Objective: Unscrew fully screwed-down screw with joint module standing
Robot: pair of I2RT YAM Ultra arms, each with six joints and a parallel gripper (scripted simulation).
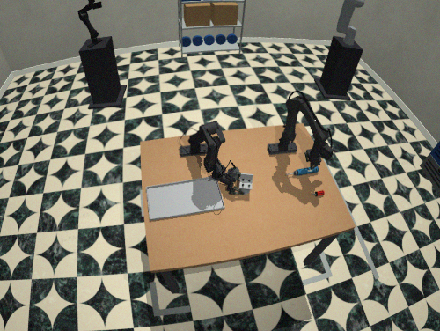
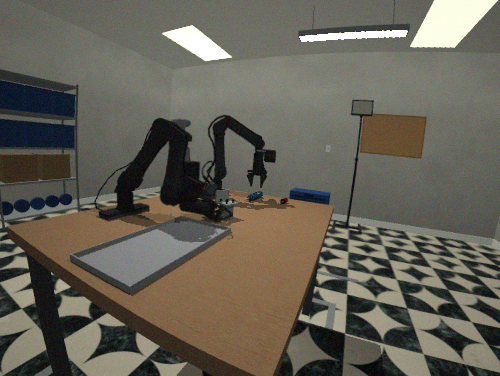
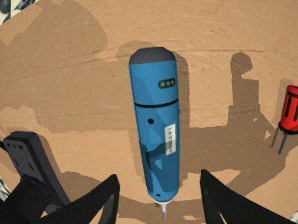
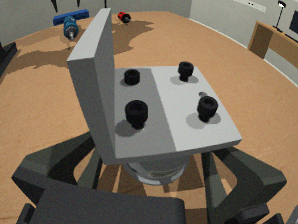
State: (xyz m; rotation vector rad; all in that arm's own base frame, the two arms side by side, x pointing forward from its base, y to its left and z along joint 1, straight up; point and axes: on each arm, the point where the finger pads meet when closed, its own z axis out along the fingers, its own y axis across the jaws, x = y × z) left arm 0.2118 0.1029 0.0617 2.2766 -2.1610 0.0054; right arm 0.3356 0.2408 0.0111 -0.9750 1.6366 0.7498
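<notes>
My right gripper is now 4 cm below the screw, 2 cm to the right of it and 1 cm past it. The rest, counted from my right hand: red-handled screwdriver (45 cm to the left, 7 cm ahead, 1 cm below); grey l-shaped bracket (5 cm above); grey tray (35 cm to the right, 5 cm ahead, 2 cm below).
</notes>
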